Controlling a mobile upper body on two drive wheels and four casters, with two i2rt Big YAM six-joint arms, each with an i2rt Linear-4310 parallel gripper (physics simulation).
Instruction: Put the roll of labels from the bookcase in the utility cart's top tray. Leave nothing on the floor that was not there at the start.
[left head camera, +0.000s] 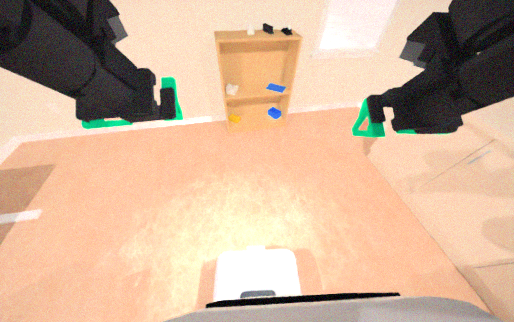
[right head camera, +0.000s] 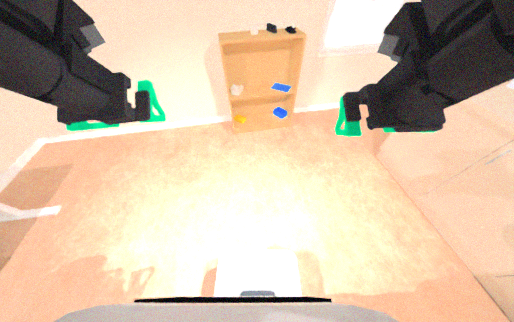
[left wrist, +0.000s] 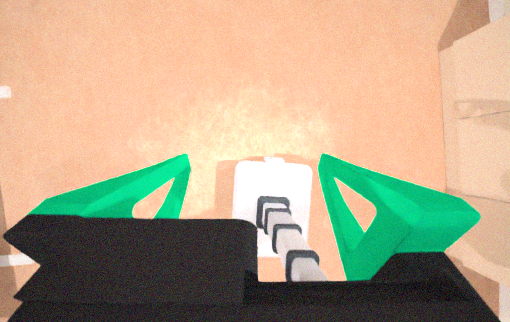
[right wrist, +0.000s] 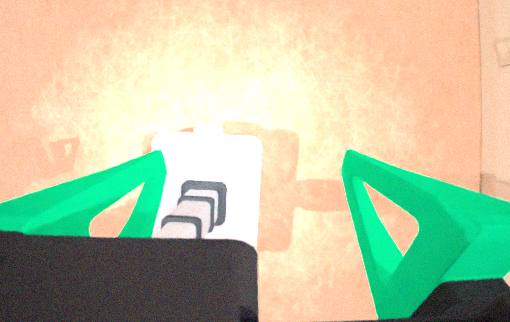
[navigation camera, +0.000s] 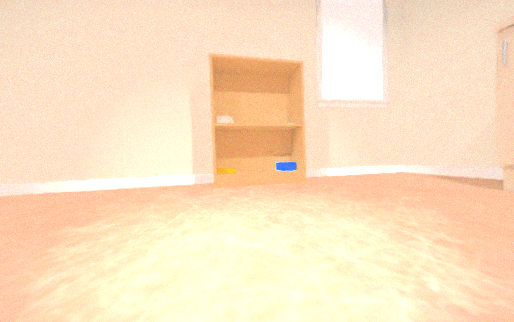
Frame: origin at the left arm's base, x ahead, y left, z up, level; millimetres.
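Seen in the pictures: left gripper, fingertip midpoint: (left head camera: 156, 118) (right head camera: 141, 120) (left wrist: 254, 161); right gripper, fingertip midpoint: (left head camera: 375, 131) (right head camera: 360, 130) (right wrist: 253, 160).
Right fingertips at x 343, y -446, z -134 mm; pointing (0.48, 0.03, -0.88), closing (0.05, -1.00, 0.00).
Pixels of each thing's middle, then the offset from my right fingertips to it. "spot": a spot on its surface instead.
- wooden bookcase at a spot on its surface: (right head camera: 237, 38) spot: dz -216, dx +1516, dy +376 mm
- small white item at the middle of its body: (left head camera: 250, 29) (right head camera: 254, 29) dz -186, dx +1652, dy +226 mm
- white lumpy item at the middle of its body: (navigation camera: 225, 122) (left head camera: 232, 88) (right head camera: 237, 88) dz -724, dx +1603, dy +440 mm
- flat blue item at the middle of its body: (right head camera: 281, 87) (left head camera: 276, 87) dz -756, dx +1685, dy -83 mm
The wooden bookcase (left head camera: 230, 36) (right head camera: 237, 38) (navigation camera: 260, 126) stands against the far wall, well beyond both grippers. A small white item (left head camera: 250, 30) (right head camera: 254, 31) stands on its top board, and a white lumpy item (left head camera: 231, 89) (right head camera: 237, 90) (navigation camera: 225, 119) lies at the left of the middle shelf. Both are too small to tell which, if either, is the roll of labels. The utility cart does not show in these views. My left gripper (left head camera: 132, 121) (right head camera: 116, 124) (left wrist: 254, 161) and right gripper (left head camera: 400, 132) (right head camera: 388, 132) (right wrist: 254, 152) are open and empty, held high above the floor.
Two dark items (left head camera: 268, 28) (left head camera: 286, 31) sit on the bookcase top. A flat blue item (left head camera: 276, 88), a blue box (left head camera: 274, 113) and a yellow item (left head camera: 234, 118) sit lower. Pale cabinets (left head camera: 435, 170) (navigation camera: 507, 110) stand at the right. My white base (left head camera: 257, 272) is below.
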